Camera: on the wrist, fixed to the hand. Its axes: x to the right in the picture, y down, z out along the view.
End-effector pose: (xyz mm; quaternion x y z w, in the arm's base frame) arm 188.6 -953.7 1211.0 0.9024 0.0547 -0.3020 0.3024
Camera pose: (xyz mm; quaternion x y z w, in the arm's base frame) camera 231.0 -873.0 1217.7 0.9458 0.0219 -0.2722 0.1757
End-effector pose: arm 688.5 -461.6 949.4 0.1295 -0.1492 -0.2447 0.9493
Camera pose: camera 712.3 -503.4 871.6 0.2657 -0.1461 -0.2147 0.9284
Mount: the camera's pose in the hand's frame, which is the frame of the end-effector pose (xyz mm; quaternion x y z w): 23.8 -50.1 -72.7 0.1357 0.0370 0.0027 0.9901
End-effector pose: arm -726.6 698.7 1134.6 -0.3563 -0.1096 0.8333 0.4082
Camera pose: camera -656.6 741.1 1093.8 -0.3285 0.0206 0.8278 0.4543
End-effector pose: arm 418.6 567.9 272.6 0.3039 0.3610 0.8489 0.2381
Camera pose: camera 361.1 580.1 202.5 0.3028 0.4806 0.8034 0.1788
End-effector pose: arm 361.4 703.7 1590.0 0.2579 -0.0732 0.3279 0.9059
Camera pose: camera 408.8 721.7 1513.9 0.3659 0.0048 0.3466 0.8637
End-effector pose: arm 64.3 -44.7 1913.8 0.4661 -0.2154 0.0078 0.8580
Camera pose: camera 123.0 -19.1 1848.5 0.5771 -0.1817 0.0565 0.7942
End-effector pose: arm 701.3 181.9 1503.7 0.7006 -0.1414 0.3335 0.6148
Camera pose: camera 728.0 266.7 1482.1 0.7643 -0.0739 0.3769 0.5179
